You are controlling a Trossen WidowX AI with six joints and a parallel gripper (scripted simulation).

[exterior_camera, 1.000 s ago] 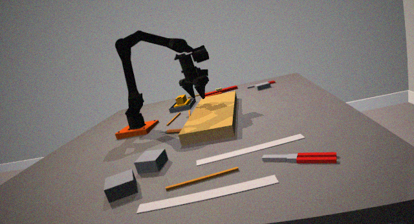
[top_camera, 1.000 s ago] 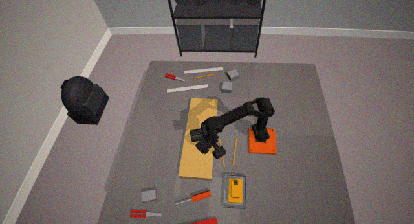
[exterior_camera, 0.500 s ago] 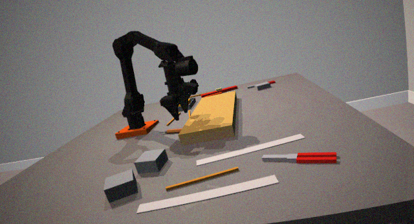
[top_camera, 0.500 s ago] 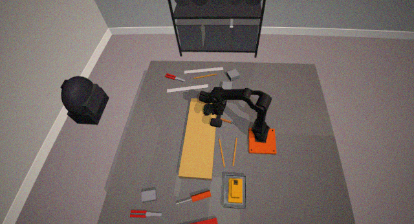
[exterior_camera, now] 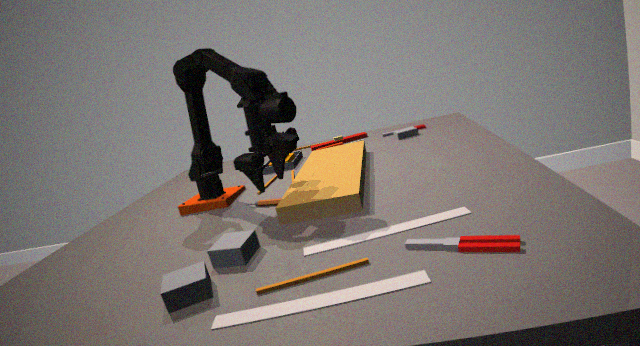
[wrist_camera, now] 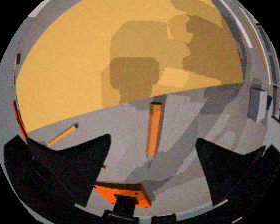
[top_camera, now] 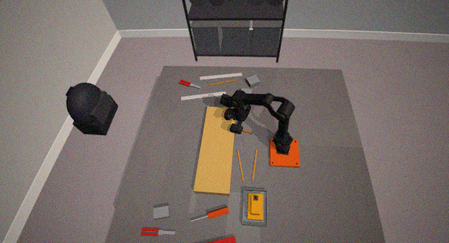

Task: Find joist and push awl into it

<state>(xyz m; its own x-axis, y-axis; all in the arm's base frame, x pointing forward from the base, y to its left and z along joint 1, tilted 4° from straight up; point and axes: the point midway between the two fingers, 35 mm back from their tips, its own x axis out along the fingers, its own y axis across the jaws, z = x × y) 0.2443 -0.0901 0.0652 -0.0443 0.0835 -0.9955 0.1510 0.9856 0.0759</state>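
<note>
My gripper tip is 5 cm past the awl, 1 cm to the right of it and 4 cm above it. From my gripper tip the other things lie so: indicator window: 14 cm behind, 38 cm to the left, 1 cm above; then grey tray: 14 cm behind, 42 cm to the left, 4 cm below; then stud finder: 14 cm behind, 40 cm to the left.
</note>
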